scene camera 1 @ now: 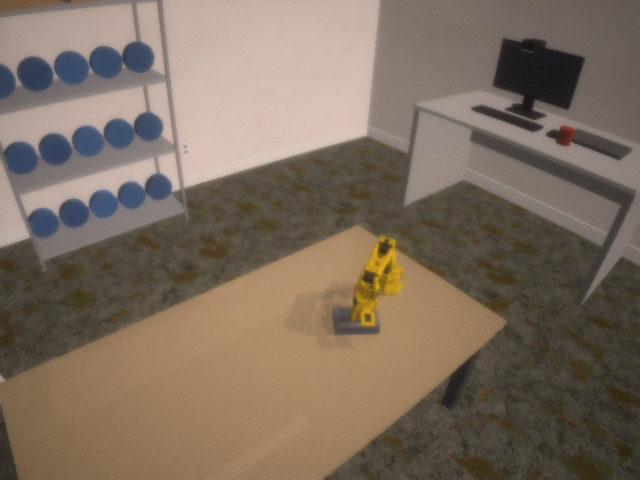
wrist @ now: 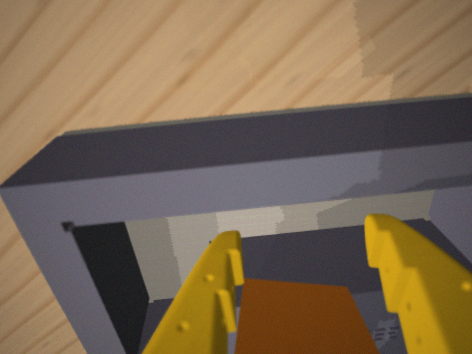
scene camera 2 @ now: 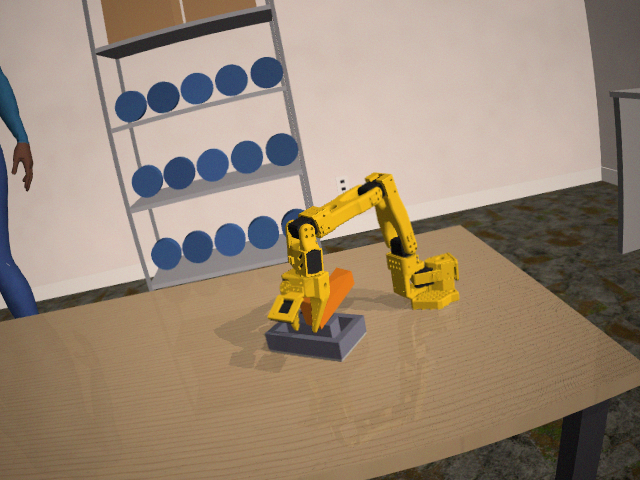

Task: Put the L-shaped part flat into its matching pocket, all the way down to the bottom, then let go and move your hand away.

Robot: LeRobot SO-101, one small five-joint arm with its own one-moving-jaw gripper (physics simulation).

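Frame: origin at the arm's base, x right, y ahead, z up, level; centimetres.
Where they show: hand, its tool point: (wrist: 241, 250) (scene camera 2: 313, 329); arm's base, origin of its link: (scene camera 1: 382, 288) (scene camera 2: 421, 299).
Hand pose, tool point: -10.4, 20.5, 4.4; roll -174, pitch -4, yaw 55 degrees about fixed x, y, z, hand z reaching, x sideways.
Note:
Each offset is from my tool point to the top centre of the thing, as dx, dy, dz. Level surfaces: height alone.
The orange L-shaped part @(+5.5, -3.6, +5.7) (scene camera 2: 338, 293) (wrist: 302, 320) is tilted, with one end raised toward the arm's base and its lower end over the pocket. The grey-purple pocket block @(+3.2, -0.3, -0.8) (scene camera 1: 343, 328) (scene camera 2: 305, 345) (wrist: 150, 172) stands on the table, with a raised block inside its walls. My gripper (scene camera 1: 359, 319) (scene camera 2: 306, 329) (wrist: 305, 229) is shut on the L-shaped part, its tips down at the pocket opening. In the wrist view the part sits between the jaws, a little behind the tips. The part's lower end and any contact with the pocket are hidden.
The wooden table @(dz -4.4) (scene camera 1: 206, 361) (scene camera 2: 180, 403) bears the block and the arm's base (scene camera 2: 434, 297). Behind it stand a shelf rack (scene camera 1: 174, 124) (scene camera 2: 119, 170) with blue discs and, at the right, a white desk (scene camera 1: 444, 105) with a monitor (scene camera 1: 537, 72) and a red cup (scene camera 1: 565, 135).

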